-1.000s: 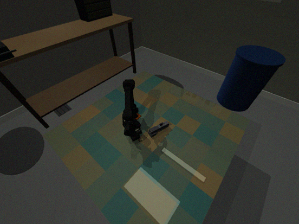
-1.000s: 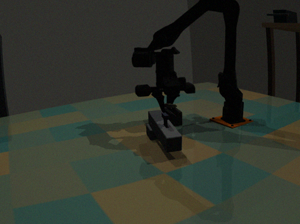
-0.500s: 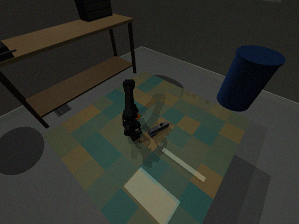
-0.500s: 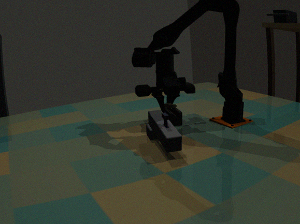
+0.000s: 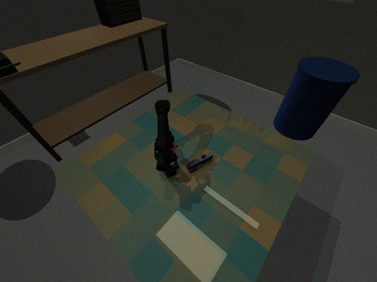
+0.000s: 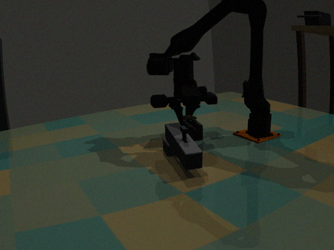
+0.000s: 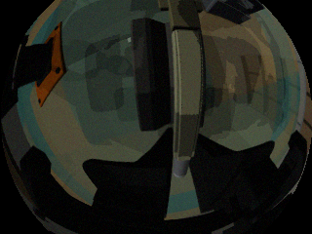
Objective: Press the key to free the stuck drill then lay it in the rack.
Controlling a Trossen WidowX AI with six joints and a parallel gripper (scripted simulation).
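Now: the drill 40 mm to the left of my gripper tip and 40 mm above it. Round my gripper tip: dark rack (50 mm to the left, 10 mm above); then short key (230 mm to the left, 100 mm ahead, 40 mm above); then long grey block (210 mm to the left, 90 mm ahead, 20 mm above).
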